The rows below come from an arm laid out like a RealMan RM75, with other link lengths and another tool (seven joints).
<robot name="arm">
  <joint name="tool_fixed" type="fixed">
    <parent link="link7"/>
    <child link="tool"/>
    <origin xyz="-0.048 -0.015 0.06" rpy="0.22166 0 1.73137"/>
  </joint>
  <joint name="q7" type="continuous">
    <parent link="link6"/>
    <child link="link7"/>
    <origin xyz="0 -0.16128 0" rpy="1.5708 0 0"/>
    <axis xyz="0 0 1"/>
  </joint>
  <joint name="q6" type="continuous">
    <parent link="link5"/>
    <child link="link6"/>
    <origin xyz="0 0 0" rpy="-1.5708 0 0"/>
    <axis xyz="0 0 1"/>
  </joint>
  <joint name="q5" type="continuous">
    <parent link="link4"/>
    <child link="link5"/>
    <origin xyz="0 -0.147 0" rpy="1.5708 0 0"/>
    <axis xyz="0 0 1"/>
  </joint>
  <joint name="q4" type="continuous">
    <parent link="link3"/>
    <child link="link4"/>
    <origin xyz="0 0 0" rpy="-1.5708 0 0"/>
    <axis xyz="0 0 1"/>
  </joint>
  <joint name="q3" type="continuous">
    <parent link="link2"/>
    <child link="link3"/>
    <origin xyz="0 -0.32 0" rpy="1.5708 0 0"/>
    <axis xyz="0 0 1"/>
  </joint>
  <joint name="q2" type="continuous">
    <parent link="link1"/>
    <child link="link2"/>
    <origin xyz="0 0 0" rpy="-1.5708 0 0"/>
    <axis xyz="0 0 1"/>
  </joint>
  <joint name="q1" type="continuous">
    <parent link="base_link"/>
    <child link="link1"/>
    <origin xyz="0 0 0.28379" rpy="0 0 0"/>
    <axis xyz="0 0 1"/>
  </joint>
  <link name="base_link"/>
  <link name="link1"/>
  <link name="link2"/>
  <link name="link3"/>
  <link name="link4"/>
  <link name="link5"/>
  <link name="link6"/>
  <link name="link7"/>
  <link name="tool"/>
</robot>
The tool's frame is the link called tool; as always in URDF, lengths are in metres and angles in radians. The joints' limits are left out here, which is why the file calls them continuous.
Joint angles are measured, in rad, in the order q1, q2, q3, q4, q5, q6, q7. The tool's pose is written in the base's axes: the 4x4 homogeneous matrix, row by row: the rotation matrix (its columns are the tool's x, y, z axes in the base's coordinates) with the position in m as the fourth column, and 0 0 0 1 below. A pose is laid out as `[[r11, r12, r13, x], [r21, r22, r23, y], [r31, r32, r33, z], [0, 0, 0, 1]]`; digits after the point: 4 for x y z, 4 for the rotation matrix.
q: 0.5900, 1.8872, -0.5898, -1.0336, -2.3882, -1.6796, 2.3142
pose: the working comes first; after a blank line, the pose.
Where each joint sits with the arm in this pose, in the base's axes (m; each line is computed from the numbers above, not from the rounded line before):
q1: 0.0000 0.0000 0.2838
q2: 0.0000 0.0000 0.2838
q3: 0.2527 0.1692 0.1842
q4: 0.2527 0.1692 0.1842
q5: 0.3002 0.2855 0.2606
q6: 0.3002 0.2855 0.2606
q7: 0.3130 0.3537 0.1150
the tool: 0.3087 0.4241 0.0811

[[-0.9444, -0.2936, 0.1479, 0.3087], [-0.2577, 0.9405, 0.2214, 0.4241], [-0.2041, 0.1710, -0.9639, 0.0811], [0, 0, 0, 1]]
